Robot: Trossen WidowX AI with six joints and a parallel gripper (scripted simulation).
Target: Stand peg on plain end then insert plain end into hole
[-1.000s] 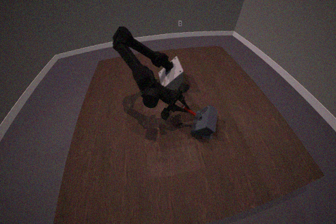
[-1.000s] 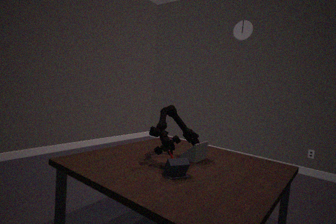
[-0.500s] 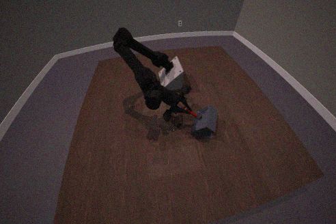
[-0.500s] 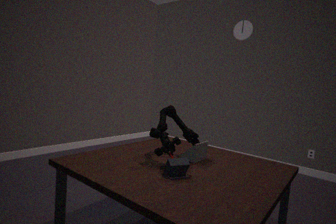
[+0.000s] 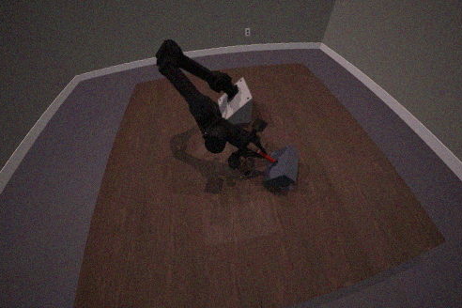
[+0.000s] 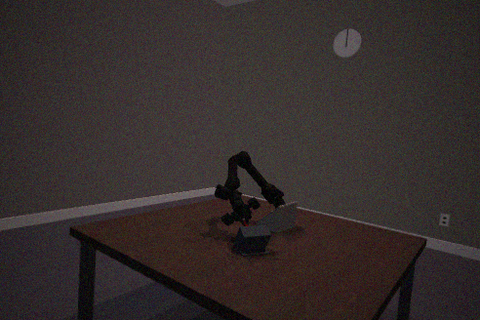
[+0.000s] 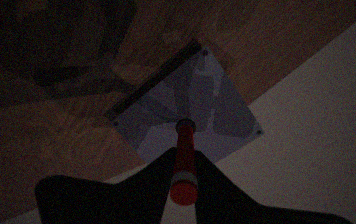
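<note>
Now: the red peg 10 mm to the right of my gripper tip, 10 mm behind it and 10 mm above it. The rest, counted from my gripper tip: grey sloped panel: 60 mm to the left, 40 mm below, 30 mm ahead.
</note>
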